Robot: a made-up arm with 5 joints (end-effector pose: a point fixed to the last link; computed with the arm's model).
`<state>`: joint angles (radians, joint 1 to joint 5).
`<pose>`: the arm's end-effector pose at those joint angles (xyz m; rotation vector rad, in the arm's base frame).
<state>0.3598 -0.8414 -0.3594 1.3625 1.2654</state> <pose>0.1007 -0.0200 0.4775 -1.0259 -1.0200 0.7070</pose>
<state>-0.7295 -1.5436 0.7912 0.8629 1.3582</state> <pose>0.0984 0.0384 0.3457 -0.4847 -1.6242 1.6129</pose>
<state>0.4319 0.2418 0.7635 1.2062 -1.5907</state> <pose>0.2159 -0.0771 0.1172 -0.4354 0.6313 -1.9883</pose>
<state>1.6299 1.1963 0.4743 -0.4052 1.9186</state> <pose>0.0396 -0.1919 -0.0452 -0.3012 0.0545 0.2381</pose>
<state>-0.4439 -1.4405 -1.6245 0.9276 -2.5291</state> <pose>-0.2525 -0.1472 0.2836 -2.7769 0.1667 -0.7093</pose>
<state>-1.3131 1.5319 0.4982 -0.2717 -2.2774</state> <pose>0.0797 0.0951 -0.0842 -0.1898 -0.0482 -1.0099</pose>
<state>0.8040 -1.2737 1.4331 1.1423 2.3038</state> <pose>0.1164 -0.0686 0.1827 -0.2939 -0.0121 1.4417</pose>
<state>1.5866 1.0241 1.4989 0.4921 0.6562</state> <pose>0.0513 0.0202 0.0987 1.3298 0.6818 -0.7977</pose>
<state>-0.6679 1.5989 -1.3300 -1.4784 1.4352</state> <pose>0.3579 0.2384 0.1359 -1.0267 -2.7336 0.4564</pose>
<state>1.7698 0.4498 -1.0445 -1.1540 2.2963</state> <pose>-0.0034 -0.2697 0.4611 2.6880 -1.2586 0.0626</pose>
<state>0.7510 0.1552 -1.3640 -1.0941 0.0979</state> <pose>0.1368 -0.0809 0.5407 0.9484 2.2426 -0.3208</pose>
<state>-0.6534 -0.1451 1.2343 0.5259 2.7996</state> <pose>0.1624 0.0817 0.1162 -0.0558 -0.0321 -2.8782</pose>
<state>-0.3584 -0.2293 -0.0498 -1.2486 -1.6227</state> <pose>0.2537 0.0733 0.4459 2.6393 -1.6397 -0.0409</pose>
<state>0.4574 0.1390 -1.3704 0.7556 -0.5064</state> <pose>0.2240 -0.0863 0.5280 0.1029 -2.1036 -0.6226</pose>
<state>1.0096 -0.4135 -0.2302 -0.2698 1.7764</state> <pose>0.1477 -0.1543 0.4931 -2.4586 -0.5039 0.3007</pose>
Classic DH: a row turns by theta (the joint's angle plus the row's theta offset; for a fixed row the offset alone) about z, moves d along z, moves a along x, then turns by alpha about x. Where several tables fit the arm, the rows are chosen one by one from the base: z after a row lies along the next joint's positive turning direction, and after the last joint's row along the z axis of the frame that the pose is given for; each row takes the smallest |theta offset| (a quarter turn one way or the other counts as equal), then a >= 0, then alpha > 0; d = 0 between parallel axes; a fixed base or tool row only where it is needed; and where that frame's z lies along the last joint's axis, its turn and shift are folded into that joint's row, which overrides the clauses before.
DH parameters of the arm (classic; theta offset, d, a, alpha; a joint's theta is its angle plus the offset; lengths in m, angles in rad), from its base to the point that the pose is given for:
base (fixed): 0 0 0.0528 3.1416
joint 1: 0 -0.1734 0.0288 1.5708
joint 2: -1.3272 0 0.1608 0
joint 3: 1.2888 0 0.19 0
joint 4: -1.5324 -0.0018 0 1.5708
joint 5: -0.0487 -0.0524 0 0

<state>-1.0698 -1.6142 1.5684 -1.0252 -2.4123</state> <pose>0.0955 0.0743 0.2673 2.6720 0.5266 -0.4454</pose>
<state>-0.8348 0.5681 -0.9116 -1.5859 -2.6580</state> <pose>0.2578 0.2236 0.4040 -2.8412 -0.5758 -0.4231</pose>
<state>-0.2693 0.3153 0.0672 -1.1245 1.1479</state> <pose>0.3729 0.0865 0.2810 -0.9737 -2.2104 0.6716</pose>
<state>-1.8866 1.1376 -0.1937 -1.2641 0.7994</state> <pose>-0.0554 0.3368 0.0707 1.2558 -1.9680 1.6321</pose>
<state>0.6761 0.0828 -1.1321 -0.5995 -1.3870</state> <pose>0.1800 -0.1044 0.5462 -1.1498 2.8804 -0.1053</pose>
